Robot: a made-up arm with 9 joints. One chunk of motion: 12 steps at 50 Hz.
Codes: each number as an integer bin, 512 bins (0 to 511) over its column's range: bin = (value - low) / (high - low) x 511, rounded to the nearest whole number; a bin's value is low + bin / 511 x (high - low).
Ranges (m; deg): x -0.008..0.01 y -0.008..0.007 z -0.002..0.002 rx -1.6..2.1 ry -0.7..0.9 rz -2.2..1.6
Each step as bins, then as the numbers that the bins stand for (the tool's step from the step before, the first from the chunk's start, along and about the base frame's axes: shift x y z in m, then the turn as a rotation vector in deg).
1 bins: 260 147 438 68 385 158
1 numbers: 0.00116 -0.00368 0.00143 -1.108 0.505 -1.025
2 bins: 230 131 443 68 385 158
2 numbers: 0.00010 -0.00415 0.00147 -1.108 0.505 -1.025
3 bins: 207 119 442 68 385 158
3 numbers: -0.00071 -0.00451 0.00146 -1.108 0.505 -1.025
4 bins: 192 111 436 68 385 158
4 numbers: -0.00124 -0.00474 0.00141 -1.108 0.505 -1.025
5 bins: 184 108 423 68 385 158
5 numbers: -0.00152 -0.00483 0.00131 -1.108 0.505 -1.025
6 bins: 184 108 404 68 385 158
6 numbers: -0.00152 -0.00483 0.00116 -1.108 0.505 -1.025
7 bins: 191 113 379 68 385 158
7 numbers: -0.00127 -0.00468 0.00097 -1.108 0.505 -1.025
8 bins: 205 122 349 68 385 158
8 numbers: -0.00078 -0.00442 0.00073 -1.108 0.505 -1.025
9 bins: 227 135 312 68 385 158
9 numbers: 0.00000 -0.00404 0.00044 -1.108 0.505 -1.025
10 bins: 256 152 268 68 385 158
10 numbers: 0.00102 -0.00354 0.00010 -1.108 0.505 -1.025
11 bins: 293 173 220 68 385 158
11 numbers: 0.00232 -0.00292 -0.00028 -1.108 0.505 -1.025
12 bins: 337 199 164 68 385 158
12 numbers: 0.00387 -0.00216 -0.00072 -1.108 0.505 -1.025
